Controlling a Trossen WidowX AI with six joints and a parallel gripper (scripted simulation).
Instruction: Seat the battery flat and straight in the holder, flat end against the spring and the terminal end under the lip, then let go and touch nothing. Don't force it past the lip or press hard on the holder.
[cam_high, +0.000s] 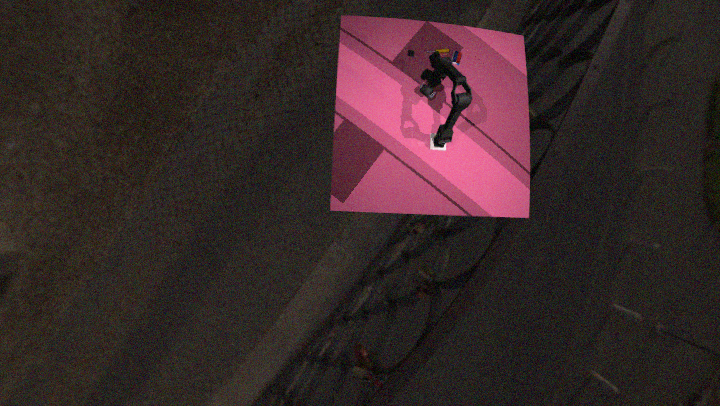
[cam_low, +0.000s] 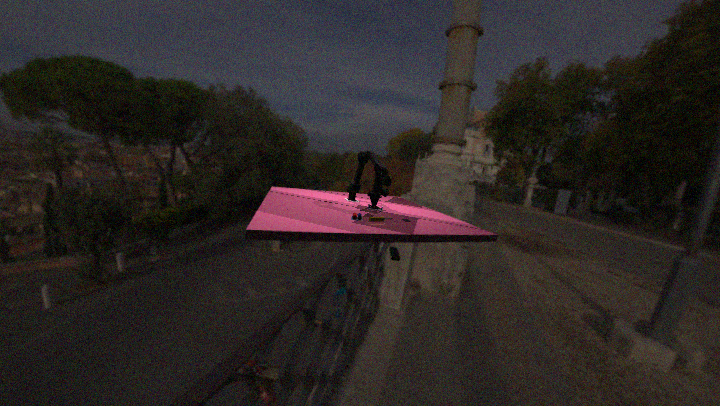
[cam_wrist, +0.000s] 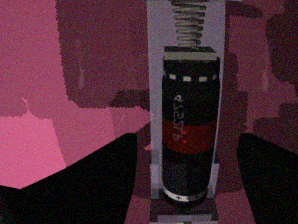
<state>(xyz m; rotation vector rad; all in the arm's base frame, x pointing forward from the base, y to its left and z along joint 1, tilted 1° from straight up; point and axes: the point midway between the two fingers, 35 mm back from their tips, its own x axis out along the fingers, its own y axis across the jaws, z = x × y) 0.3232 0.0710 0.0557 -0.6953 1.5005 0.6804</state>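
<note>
The battery lies 10 mm below my gripper tip. Round my gripper tip: yellow-handled screwdriver (290 mm ahead, 60 mm to the right, 10 mm below).
</note>
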